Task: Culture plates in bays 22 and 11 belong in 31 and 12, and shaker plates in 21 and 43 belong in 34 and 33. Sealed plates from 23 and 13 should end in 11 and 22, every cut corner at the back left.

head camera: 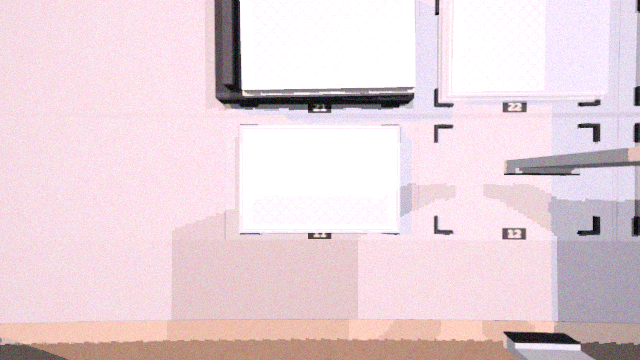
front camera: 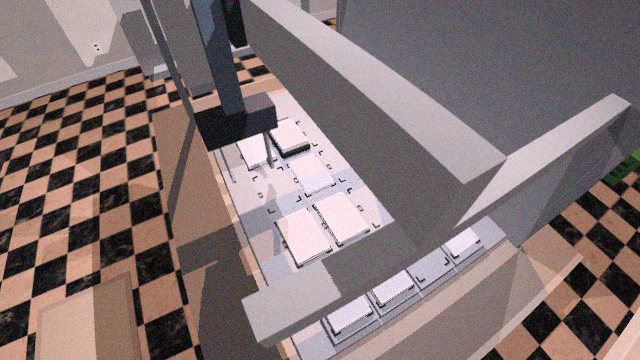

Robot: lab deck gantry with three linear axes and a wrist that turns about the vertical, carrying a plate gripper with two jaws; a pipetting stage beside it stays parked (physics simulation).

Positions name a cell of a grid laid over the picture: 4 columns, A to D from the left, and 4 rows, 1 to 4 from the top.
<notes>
I see my gripper (head camera: D3), a grey wall (front camera: D1) and a bay 12 (head camera: C2).
My gripper is seen too in the front camera view (front camera: B2). The bay 12 also shows in the front camera view (front camera: B3).
</notes>
